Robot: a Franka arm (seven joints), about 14 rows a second.
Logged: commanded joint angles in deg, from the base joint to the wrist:
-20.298, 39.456, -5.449, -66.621, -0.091, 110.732, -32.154
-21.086, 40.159, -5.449, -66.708, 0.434, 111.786, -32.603
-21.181, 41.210, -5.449, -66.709, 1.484, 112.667, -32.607
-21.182, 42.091, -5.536, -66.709, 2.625, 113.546, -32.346
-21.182, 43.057, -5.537, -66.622, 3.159, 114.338, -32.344
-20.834, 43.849, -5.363, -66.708, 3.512, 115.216, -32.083
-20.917, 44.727, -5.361, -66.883, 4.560, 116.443, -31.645
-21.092, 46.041, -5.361, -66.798, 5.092, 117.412, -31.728
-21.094, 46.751, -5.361, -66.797, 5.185, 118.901, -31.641
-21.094, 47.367, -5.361, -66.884, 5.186, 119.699, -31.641
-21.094, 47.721, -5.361, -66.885, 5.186, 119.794, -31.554
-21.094, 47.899, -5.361, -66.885, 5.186, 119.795, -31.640
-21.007, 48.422, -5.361, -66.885, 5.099, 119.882, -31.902
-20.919, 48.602, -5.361, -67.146, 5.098, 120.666, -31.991
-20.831, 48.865, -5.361, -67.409, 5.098, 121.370, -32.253
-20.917, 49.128, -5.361, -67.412, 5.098, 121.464, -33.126
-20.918, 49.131, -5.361, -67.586, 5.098, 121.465, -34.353
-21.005, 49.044, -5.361, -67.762, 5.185, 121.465, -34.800
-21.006, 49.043, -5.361, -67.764, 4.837, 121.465, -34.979
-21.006, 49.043, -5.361, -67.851, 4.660, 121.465, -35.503
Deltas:
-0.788, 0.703, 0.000, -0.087, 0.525, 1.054, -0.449
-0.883, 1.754, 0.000, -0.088, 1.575, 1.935, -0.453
-0.884, 2.635, -0.087, -0.088, 2.716, 2.814, -0.192
-0.884, 3.601, -0.088, -0.001, 3.250, 3.606, -0.190
-0.536, 4.393, 0.086, -0.087, 3.603, 4.484, 0.071
-0.619, 5.271, 0.088, -0.262, 4.651, 5.711, 0.509
-0.794, 6.585, 0.088, -0.177, 5.183, 6.680, 0.426
-0.796, 7.295, 0.088, -0.176, 5.276, 8.169, 0.513
-0.796, 7.911, 0.088, -0.263, 5.277, 8.967, 0.513
-0.796, 8.265, 0.088, -0.264, 5.277, 9.062, 0.600
-0.796, 8.443, 0.088, -0.264, 5.277, 9.063, 0.514
-0.709, 8.966, 0.088, -0.264, 5.190, 9.150, 0.252
-0.621, 9.146, 0.088, -0.525, 5.189, 9.934, 0.163
-0.533, 9.409, 0.088, -0.788, 5.189, 10.638, -0.099
-0.619, 9.672, 0.088, -0.791, 5.189, 10.732, -0.972
-0.620, 9.675, 0.088, -0.965, 5.189, 10.733, -2.199
-0.707, 9.588, 0.088, -1.141, 5.276, 10.733, -2.646
-0.708, 9.587, 0.088, -1.143, 4.928, 10.733, -2.825
-0.708, 9.587, 0.088, -1.230, 4.751, 10.733, -3.349

